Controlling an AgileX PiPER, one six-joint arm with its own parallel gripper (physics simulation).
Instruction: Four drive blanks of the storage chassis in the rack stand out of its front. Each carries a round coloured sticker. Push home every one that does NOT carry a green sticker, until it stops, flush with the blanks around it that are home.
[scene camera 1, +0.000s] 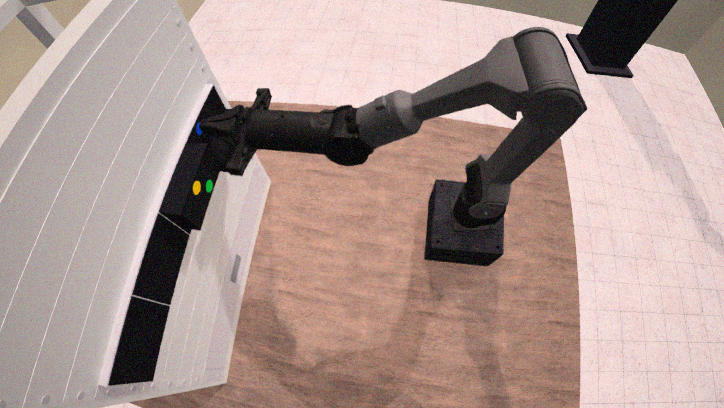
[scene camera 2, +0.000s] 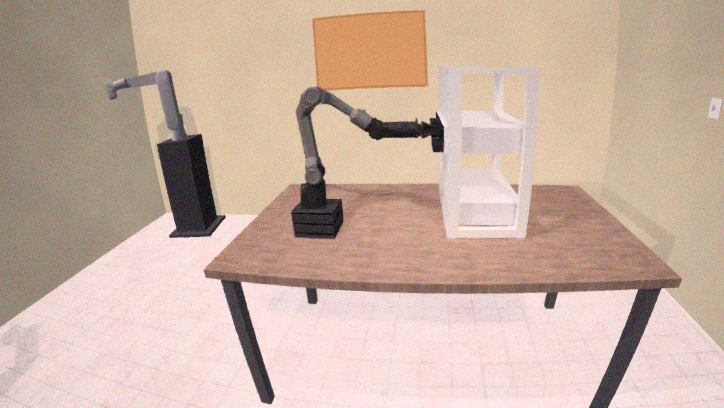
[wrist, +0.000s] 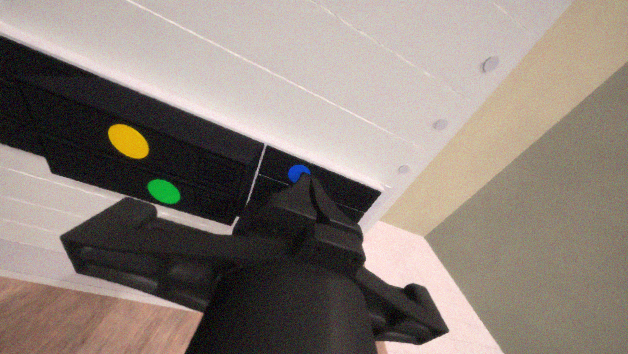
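Note:
My gripper (scene camera 1: 203, 125) (wrist: 305, 183) is shut, with nothing between its fingers. Its tips are at the blue-stickered blank (scene camera 1: 199, 128) (wrist: 296, 171), over the edge of the sticker. That blank looks about level with the black face around it, in the end column. In the column beside it, the yellow-stickered blank (scene camera 1: 196, 187) (wrist: 128, 141) stands out, and the green-stickered blank (scene camera 1: 209, 186) (wrist: 164, 191) stands out directly below it. The gripper hides the lower part of the end column; a fourth sticker does not show. In scene camera 2, the rack post hides the fingertips.
Plain black blanks (scene camera 1: 164, 263) sit in the columns further along. The white rack (scene camera 2: 453, 177) stands on the wooden table (scene camera 2: 385, 253), with a white chassis (scene camera 2: 491, 139) on its upper level. A second arm on a black pedestal (scene camera 2: 184, 187) stands beyond the table.

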